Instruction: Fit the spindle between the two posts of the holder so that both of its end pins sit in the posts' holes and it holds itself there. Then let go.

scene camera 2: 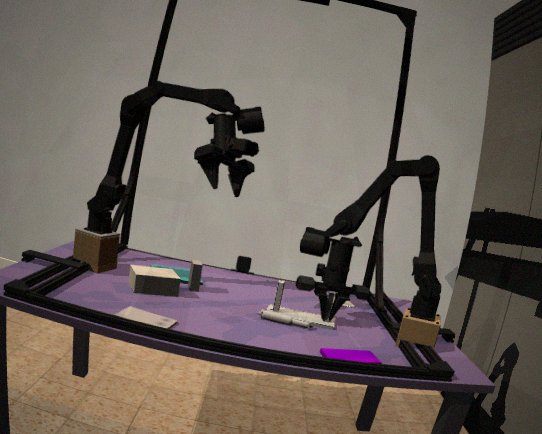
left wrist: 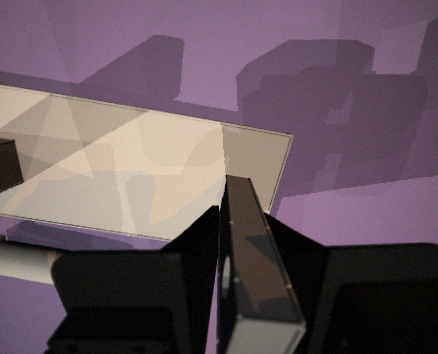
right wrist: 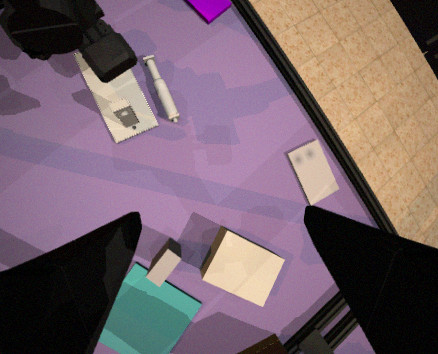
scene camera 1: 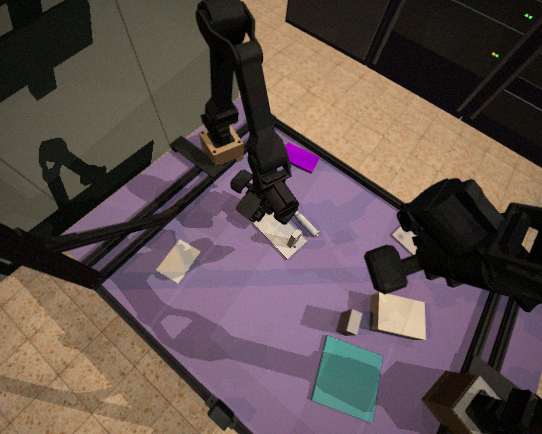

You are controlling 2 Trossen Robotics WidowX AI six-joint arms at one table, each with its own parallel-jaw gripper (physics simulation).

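Frame: origin at the left arm's base, x ahead, y left, z up, level; metres.
Seen in the pictures: left gripper, between the fingertips: [scene camera 2: 326,320]; right gripper, between the fingertips: [scene camera 2: 226,193] [right wrist: 223,216] [scene camera 1: 399,248]; left arm's base, origin of its link: [scene camera 2: 422,316] [scene camera 1: 220,137]; right arm's base, origin of its link: [scene camera 2: 97,230] [scene camera 1: 485,414].
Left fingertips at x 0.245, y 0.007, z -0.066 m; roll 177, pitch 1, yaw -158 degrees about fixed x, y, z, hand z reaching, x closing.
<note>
Pixels of each thing's top centre, then the offset from my left fingertips to it.
- holder's flat pale base, centre of its top: [left wrist: 122,178] [right wrist: 115,89] [scene camera 2: 300,315] [scene camera 1: 275,227] dz -0.004, dx +0.067, dy +0.004 m
- white spindle, centre of its top: [left wrist: 65,284] [right wrist: 161,85] [scene camera 2: 286,315] [scene camera 1: 302,217] dz +0.011, dx +0.083, dy +0.084 m
- cream box, centre of its top: [right wrist: 245,269] [scene camera 2: 154,271] [scene camera 1: 402,315] dz +0.038, dx +0.435, dy +0.139 m
- small upright block, centre of its top: [right wrist: 163,267] [scene camera 1: 354,321] [scene camera 2: 197,262] dz +0.064, dx +0.378, dy +0.016 m
- teal slab, centre of its top: [right wrist: 145,319] [scene camera 1: 348,377] [scene camera 2: 175,272] dz -0.003, dx +0.478, dy -0.050 m
- magenta slab, centre of its top: [scene camera 2: 351,355] [scene camera 1: 299,156] dz -0.002, dx -0.110, dy +0.210 m
- pale plate, centre of its top: [scene camera 2: 145,317] [right wrist: 314,171] [scene camera 1: 415,241] dz -0.006, dx +0.313, dy +0.350 m
- cream plate, centre of its top: [scene camera 1: 178,260] dz -0.009, dx +0.018, dy -0.272 m
The holder's flat pale base [scene camera 1: 280,241] [scene camera 2: 306,316] [left wrist: 150,150] [right wrist: 106,95] lies on the table. Its free post [scene camera 1: 294,238] [scene camera 2: 279,295] [left wrist: 7,165] [right wrist: 125,114] stands upright. My left gripper [scene camera 2: 328,319] [left wrist: 232,212] is low over the base's other end, shut on the other post [left wrist: 260,260], one finger on each side. The white spindle [scene camera 1: 306,224] [scene camera 2: 282,318] [left wrist: 25,263] [right wrist: 163,94] lies on the table beside the base, roughly along its long side, outside the posts; a finger hides part of it in the left wrist view. My right gripper [scene camera 2: 226,191] [right wrist: 223,216] is open and empty, high above the table.
A cream box [scene camera 1: 400,317] [scene camera 2: 155,281] [right wrist: 245,267] and small upright block [scene camera 1: 352,322] [scene camera 2: 195,275] [right wrist: 164,269] stand near a teal slab [scene camera 1: 347,382] [right wrist: 145,317]. A magenta slab [scene camera 1: 302,157] [scene camera 2: 350,355], a pale plate [scene camera 2: 146,317] [right wrist: 314,174] and a cream plate [scene camera 1: 178,261] lie apart.
</note>
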